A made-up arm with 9 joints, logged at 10 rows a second.
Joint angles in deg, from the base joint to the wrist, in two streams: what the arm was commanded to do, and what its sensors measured. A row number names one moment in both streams.
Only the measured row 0 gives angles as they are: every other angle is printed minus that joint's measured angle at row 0.
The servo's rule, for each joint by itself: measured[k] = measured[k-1] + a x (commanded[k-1-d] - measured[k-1]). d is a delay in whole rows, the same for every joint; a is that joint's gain. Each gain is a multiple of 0.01, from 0.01 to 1. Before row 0 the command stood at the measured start. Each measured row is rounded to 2 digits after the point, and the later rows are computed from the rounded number. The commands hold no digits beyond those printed.
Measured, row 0:
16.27 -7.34 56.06 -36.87 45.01 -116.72 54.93 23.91 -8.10
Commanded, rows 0 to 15:
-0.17 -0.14 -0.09 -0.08 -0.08 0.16 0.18 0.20 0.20
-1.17 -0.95 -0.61 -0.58 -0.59 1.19 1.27 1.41 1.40
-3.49 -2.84 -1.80 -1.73 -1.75 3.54 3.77 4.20 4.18
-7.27 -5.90 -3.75 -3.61 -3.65 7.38 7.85 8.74 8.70
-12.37 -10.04 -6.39 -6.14 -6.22 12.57 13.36 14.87 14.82
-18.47 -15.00 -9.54 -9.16 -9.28 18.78 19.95 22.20 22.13
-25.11 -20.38 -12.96 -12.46 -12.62 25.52 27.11 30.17 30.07
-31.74 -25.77 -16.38 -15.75 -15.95 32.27 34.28 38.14 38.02
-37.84 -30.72 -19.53 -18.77 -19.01 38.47 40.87 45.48 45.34
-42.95 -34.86 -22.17 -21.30 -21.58 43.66 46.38 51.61 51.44
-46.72 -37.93 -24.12 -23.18 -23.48 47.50 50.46 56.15 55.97
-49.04 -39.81 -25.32 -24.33 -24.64 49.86 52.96 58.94 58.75
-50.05 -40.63 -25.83 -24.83 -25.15 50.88 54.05 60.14 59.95
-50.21 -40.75 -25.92 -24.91 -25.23 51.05 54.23 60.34 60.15
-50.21 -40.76 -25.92 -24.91 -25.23 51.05 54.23 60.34 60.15
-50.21 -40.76 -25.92 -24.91 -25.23 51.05 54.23 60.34 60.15
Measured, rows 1 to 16:
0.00 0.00 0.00 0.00 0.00 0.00 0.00 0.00 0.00
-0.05 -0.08 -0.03 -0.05 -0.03 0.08 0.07 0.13 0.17
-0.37 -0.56 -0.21 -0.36 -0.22 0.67 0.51 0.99 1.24
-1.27 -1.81 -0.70 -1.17 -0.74 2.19 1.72 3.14 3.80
-3.01 -4.06 -1.65 -2.61 -1.73 4.94 3.99 6.89 8.06
-5.72 -7.35 -3.12 -4.69 -3.26 8.98 7.46 12.24 13.94
-9.42 -11.56 -5.11 -7.33 -5.31 14.17 12.08 18.91 21.07
-13.97 -16.41 -7.54 -10.36 -7.80 20.19 17.64 26.45 28.90
-19.12 -21.56 -10.28 -13.54 -10.57 26.59 23.80 34.28 36.83
-24.55 -26.60 -13.15 -16.63 -13.44 32.89 30.12 41.78 44.23
-29.89 -31.14 -15.95 -19.39 -16.21 38.60 36.14 48.37 50.50
-34.77 -34.87 -18.48 -21.63 -18.68 43.32 41.44 53.58 55.26
-38.91 -37.59 -20.60 -23.22 -20.71 46.79 45.70 57.17 58.30
-42.14 -39.26 -22.22 -24.17 -22.22 48.96 48.79 59.16 59.74
-44.48 -40.08 -23.37 -24.61 -23.24 50.07 50.80 59.95 60.10
-46.14 -40.45 -24.16 -24.79 -23.92 50.59 52.07 60.21 60.14
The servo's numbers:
d 1
a 0.29 0.55 0.31 0.59 0.34 0.53 0.37 0.67 0.87

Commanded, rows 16 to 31:
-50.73 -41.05 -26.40 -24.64 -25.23 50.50 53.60 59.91 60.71
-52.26 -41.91 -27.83 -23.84 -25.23 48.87 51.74 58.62 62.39
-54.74 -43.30 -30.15 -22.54 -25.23 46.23 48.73 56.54 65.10
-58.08 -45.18 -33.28 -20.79 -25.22 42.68 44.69 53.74 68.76
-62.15 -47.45 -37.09 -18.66 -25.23 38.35 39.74 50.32 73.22
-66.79 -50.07 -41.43 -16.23 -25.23 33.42 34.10 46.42 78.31
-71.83 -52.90 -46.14 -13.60 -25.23 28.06 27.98 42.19 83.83
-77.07 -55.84 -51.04 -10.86 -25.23 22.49 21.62 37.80 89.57
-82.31 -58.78 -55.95 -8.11 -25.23 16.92 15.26 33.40 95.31
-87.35 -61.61 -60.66 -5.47 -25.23 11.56 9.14 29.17 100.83
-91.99 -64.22 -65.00 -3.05 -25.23 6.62 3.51 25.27 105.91
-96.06 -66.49 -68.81 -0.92 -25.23 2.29 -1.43 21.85 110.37
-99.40 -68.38 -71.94 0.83 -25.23 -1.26 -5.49 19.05 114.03
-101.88 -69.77 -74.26 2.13 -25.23 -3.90 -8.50 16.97 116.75
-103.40 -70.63 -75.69 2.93 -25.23 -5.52 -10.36 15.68 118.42
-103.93 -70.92 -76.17 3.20 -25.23 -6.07 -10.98 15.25 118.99
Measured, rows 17 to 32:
-47.32 -40.62 -24.71 -24.86 -24.37 50.83 52.87 60.30 60.15
-48.31 -40.86 -25.23 -24.73 -24.66 50.66 53.14 60.04 60.64
-49.46 -41.44 -26.04 -24.20 -24.85 49.71 52.62 59.09 62.16
-50.99 -42.46 -27.31 -23.22 -24.98 47.87 51.18 57.38 64.72
-53.05 -43.96 -29.16 -21.79 -25.06 45.12 48.78 54.94 68.23
-55.69 -45.88 -31.62 -19.94 -25.12 41.53 45.44 51.84 72.57
-58.91 -48.18 -34.66 -17.75 -25.16 37.23 41.24 48.21 77.56
-62.66 -50.78 -38.22 -15.30 -25.18 32.37 36.33 44.18 83.01
-66.84 -53.56 -42.19 -12.68 -25.20 27.13 30.89 39.91 88.72
-71.33 -56.43 -46.46 -9.98 -25.21 21.72 25.11 35.55 94.45
-75.98 -59.28 -50.86 -7.32 -25.22 16.34 19.20 31.28 100.00
-80.62 -62.00 -55.24 -4.80 -25.22 11.19 13.39 27.25 105.14
-85.10 -64.47 -59.45 -2.51 -25.22 6.47 7.91 23.63 109.69
-89.25 -66.62 -63.32 -0.54 -25.22 2.37 2.95 20.56 113.47
-92.91 -68.35 -66.71 1.04 -25.22 -0.95 -1.29 18.15 116.32
-95.95 -69.60 -69.49 2.16 -25.22 -3.37 -4.65 16.50 118.15

